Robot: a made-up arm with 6 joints.
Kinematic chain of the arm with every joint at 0, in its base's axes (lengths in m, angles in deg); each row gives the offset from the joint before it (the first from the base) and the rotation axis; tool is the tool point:
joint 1: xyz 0 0 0.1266 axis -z
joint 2: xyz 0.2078 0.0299 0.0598 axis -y
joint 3: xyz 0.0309 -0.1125 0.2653 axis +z
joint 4: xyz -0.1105 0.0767 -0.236 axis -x
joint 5: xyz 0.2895 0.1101 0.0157 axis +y
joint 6: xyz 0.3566 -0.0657 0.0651 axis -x
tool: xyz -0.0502 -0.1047 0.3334
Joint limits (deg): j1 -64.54..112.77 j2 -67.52..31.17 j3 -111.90..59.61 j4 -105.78..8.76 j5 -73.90..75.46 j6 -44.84..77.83
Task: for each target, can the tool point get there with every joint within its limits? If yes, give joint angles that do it. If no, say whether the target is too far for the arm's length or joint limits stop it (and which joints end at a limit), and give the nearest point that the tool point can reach.
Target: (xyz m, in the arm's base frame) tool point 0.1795 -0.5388 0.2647
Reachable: yes | joints 7.67 23.17 -11.26 -60.50 -53.76 -31.16
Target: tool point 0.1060 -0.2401 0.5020
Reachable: yes | joints -45.83 -45.95 -97.65 -88.81 -32.32 3.33
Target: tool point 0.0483 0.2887 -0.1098
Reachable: no: joint limits stop it (at a limit: joint 2, joint 3, joint 5, joint 6) | nearest point 0.0581 0.3470 -0.1486 | short by 0.071 m
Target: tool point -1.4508 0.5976 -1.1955
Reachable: no: too far | nearest point -0.6528 0.0319 -0.2938 | short by 1.330 m
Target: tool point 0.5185 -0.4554 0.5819
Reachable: yes | joints -23.14 14.54 -69.24 -13.98 11.52 3.61
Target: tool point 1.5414 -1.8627 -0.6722
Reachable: no: too far | nearest point 0.5909 -0.7140 -0.0897 | short by 1.601 m
